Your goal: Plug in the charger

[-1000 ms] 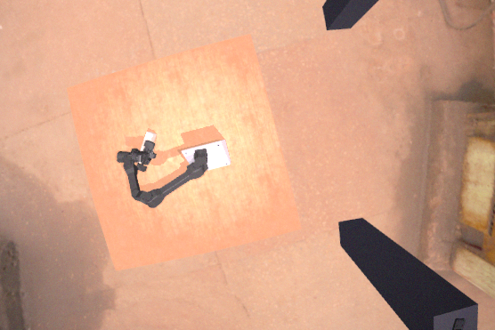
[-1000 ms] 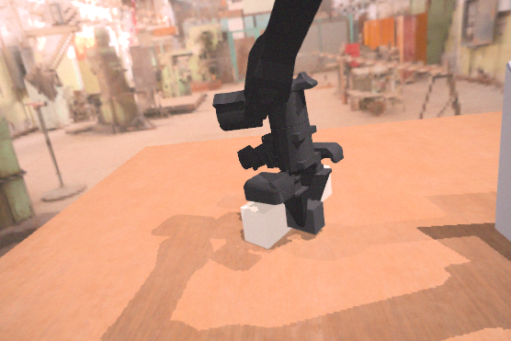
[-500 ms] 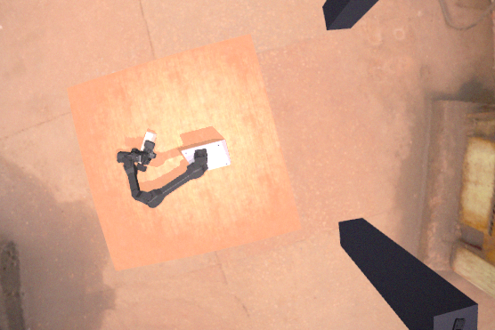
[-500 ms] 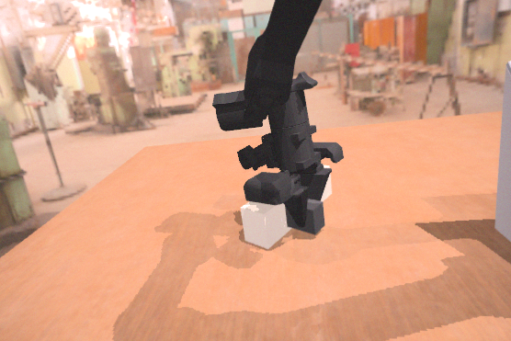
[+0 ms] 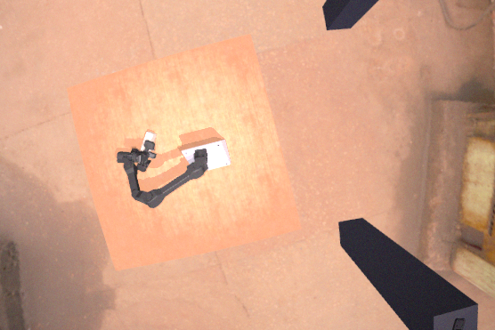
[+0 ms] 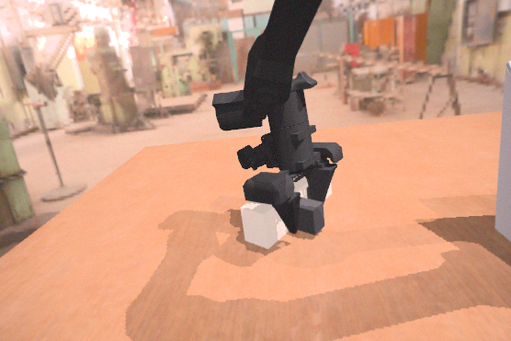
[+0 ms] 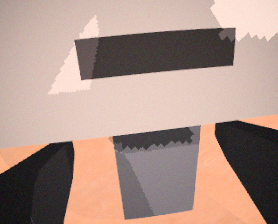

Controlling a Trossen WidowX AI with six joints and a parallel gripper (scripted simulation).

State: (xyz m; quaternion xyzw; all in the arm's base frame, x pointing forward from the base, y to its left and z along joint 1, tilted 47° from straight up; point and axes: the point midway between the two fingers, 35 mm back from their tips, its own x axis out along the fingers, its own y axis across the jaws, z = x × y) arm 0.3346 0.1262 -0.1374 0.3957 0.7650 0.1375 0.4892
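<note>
Now: gripper tip 2 cm short of the black charger, 1 cm to the left of it and 1 cm below it.
</note>
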